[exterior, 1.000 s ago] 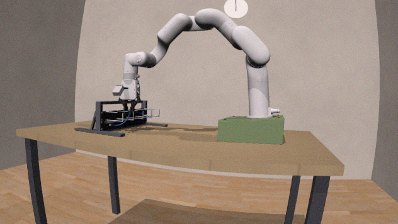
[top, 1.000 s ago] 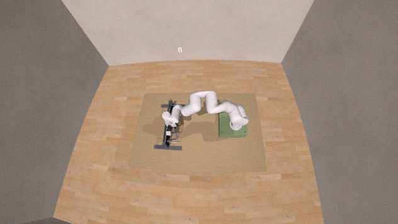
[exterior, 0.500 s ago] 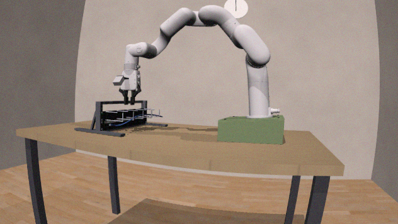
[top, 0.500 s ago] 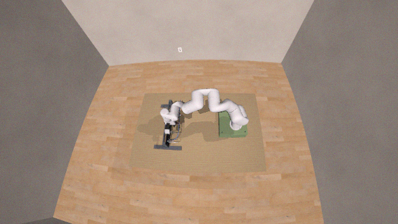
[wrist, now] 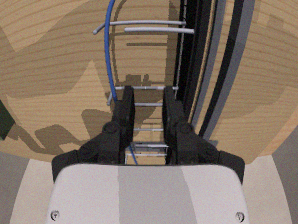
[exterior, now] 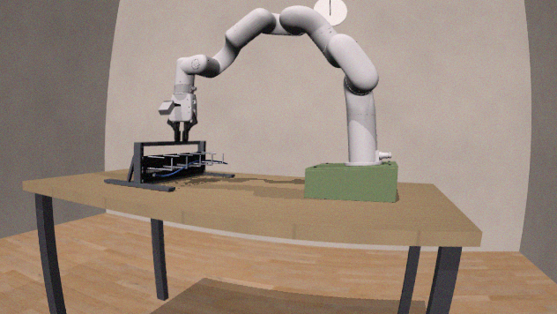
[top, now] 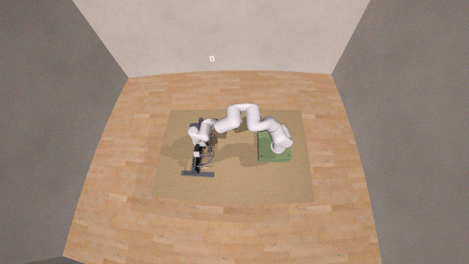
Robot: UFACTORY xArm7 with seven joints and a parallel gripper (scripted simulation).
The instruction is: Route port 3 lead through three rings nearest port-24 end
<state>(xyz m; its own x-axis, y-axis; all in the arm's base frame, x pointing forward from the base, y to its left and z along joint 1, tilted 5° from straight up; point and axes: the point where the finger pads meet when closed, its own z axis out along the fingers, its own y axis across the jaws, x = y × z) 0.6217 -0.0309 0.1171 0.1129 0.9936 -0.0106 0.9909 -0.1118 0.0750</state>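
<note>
Now: the black rack 10 cm below my hand, 6 cm to the right of it and 6 cm ahead of it.
</note>
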